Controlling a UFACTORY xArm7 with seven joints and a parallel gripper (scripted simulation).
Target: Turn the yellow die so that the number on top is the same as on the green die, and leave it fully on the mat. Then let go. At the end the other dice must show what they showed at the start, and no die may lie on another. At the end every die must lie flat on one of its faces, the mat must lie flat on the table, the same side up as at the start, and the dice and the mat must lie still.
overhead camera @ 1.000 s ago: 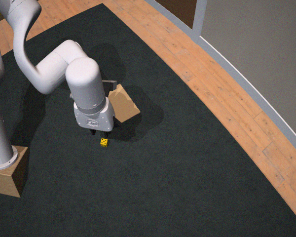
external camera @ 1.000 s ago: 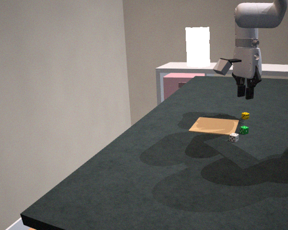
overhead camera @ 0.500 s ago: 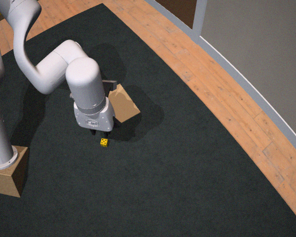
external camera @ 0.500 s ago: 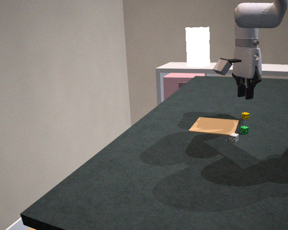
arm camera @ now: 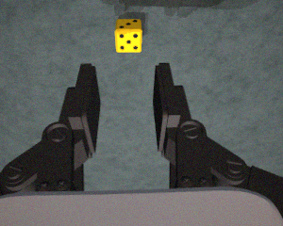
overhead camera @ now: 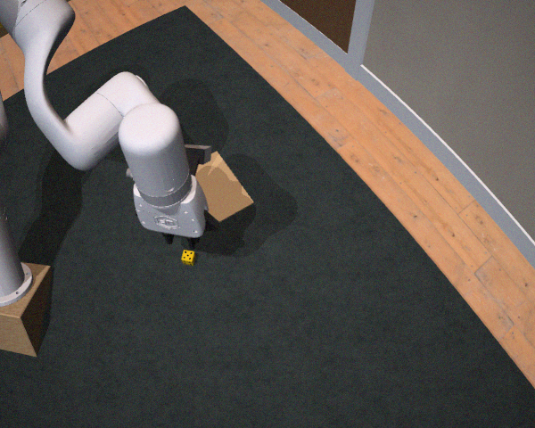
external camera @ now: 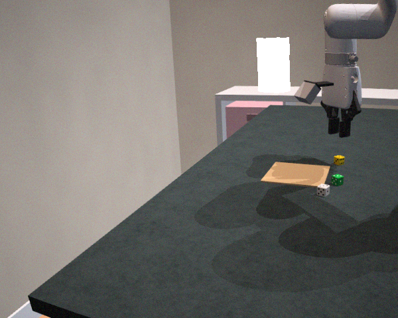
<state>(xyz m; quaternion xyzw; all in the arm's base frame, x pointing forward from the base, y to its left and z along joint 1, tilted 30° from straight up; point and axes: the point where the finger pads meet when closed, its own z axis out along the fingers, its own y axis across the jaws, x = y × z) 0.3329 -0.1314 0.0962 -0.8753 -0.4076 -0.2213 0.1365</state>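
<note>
Right now my hand is 90 mm above the yellow die and 10 mm to the left of it. The rest, counted from my hand: white die (210 mm to the left, 90 mm below, 10 mm behind); then green die (140 mm to the left, 90 mm below, 30 mm behind); then tan mat (110 mm to the left, 90 mm below, 70 mm ahead).
</note>
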